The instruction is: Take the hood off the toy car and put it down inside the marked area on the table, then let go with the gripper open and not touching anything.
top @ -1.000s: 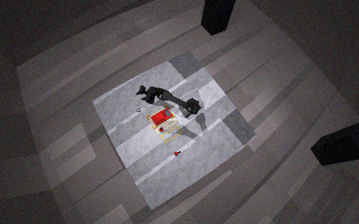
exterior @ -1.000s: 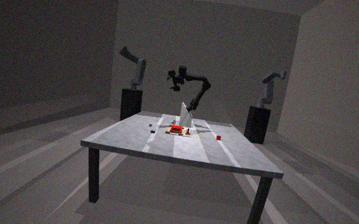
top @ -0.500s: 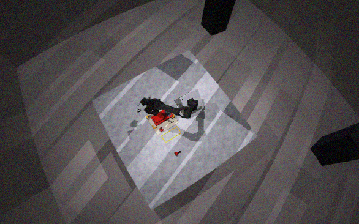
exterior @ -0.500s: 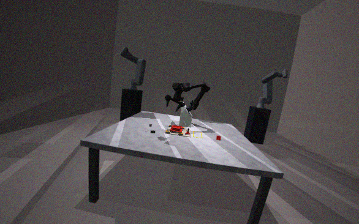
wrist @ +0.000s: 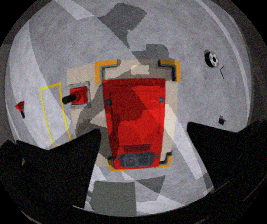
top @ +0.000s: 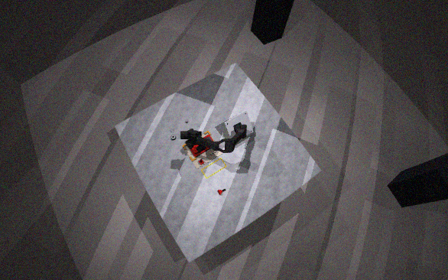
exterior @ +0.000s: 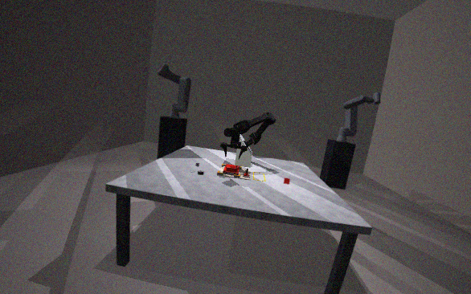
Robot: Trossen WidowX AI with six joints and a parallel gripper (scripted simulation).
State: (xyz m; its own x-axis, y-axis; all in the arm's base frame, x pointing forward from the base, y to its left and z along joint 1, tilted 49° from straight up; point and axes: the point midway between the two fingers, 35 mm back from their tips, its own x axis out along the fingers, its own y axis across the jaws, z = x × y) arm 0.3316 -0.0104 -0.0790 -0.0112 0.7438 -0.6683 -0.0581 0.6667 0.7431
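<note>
My gripper tip is 70 mm above the red hood, 10 mm to the right of it and 10 mm past it. The rest, counted from my gripper tip: toy car wheel 180 mm to the right, 120 mm ahead, 100 mm below.
</note>
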